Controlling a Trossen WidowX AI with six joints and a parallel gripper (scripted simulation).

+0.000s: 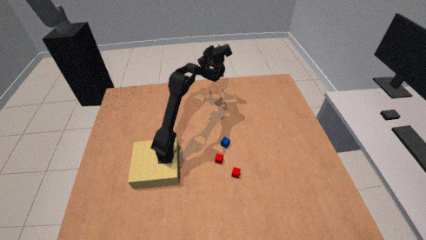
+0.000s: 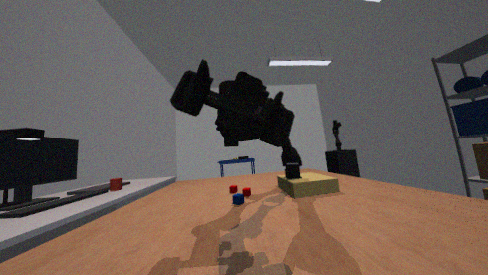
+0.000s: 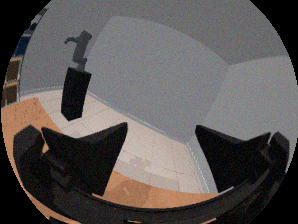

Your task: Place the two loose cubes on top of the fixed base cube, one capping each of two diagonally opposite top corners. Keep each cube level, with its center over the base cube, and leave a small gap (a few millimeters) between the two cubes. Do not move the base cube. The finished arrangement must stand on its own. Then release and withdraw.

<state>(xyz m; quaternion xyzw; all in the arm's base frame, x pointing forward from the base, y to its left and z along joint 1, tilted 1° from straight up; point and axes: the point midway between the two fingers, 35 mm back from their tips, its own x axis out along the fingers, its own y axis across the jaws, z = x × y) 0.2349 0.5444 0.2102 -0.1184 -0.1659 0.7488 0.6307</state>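
Right now the blue cube is 6 cm ahead of my gripper tip, 46 cm to the right of it and 26 cm below it.
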